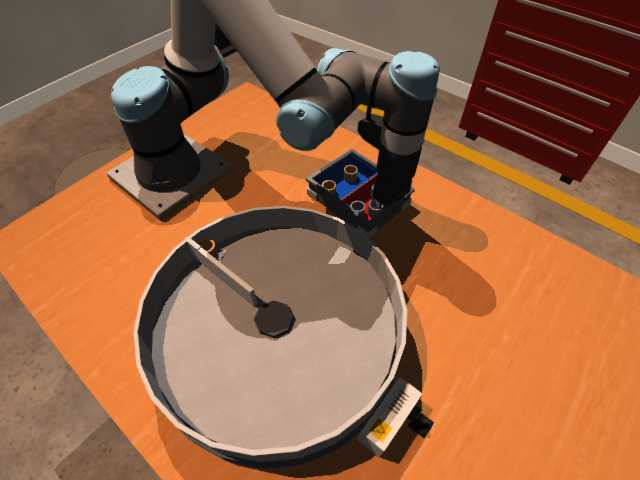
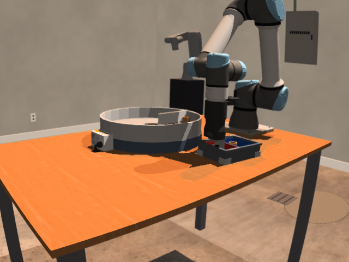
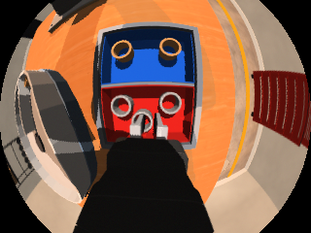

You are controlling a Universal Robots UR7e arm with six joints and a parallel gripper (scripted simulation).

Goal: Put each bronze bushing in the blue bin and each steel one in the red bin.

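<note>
Now: hand 6 cm past the bin. Also, from my hand: turntable (35 cm to the right, 3 cm ahead, 2 cm above).
</note>
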